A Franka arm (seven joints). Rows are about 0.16 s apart.
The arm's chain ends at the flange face. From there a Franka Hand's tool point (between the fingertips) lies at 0.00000 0.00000 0.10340 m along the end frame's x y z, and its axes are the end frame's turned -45 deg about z.
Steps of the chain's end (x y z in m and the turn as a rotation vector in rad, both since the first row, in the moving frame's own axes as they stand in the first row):
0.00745 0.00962 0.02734 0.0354 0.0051 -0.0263
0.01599 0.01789 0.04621 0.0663 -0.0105 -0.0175
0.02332 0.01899 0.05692 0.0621 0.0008 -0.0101
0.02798 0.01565 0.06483 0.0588 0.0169 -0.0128
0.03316 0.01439 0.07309 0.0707 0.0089 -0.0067
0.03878 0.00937 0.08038 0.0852 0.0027 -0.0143
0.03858 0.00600 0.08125 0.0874 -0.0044 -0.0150
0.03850 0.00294 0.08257 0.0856 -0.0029 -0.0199
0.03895 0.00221 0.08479 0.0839 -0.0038 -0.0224
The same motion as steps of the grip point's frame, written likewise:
0.00140 0.00982 0.02727 0.0214 0.0286 -0.0263
0.00268 0.01831 0.04598 0.0543 0.0395 -0.0175
0.00764 0.02542 0.05672 0.0433 0.0445 -0.0101
0.01423 0.02775 0.06464 0.0296 0.0535 -0.0128
0.01907 0.02909 0.07283 0.0437 0.0563 -0.0067
0.02717 0.02798 0.08000 0.0583 0.0622 -0.0143
0.02905 0.02477 0.08085 0.0649 0.0587 -0.0150
0.03112 0.02278 0.08219 0.0626 0.0585 -0.0199
0.03176 0.02263 0.08443 0.0620 0.0566 -0.0224

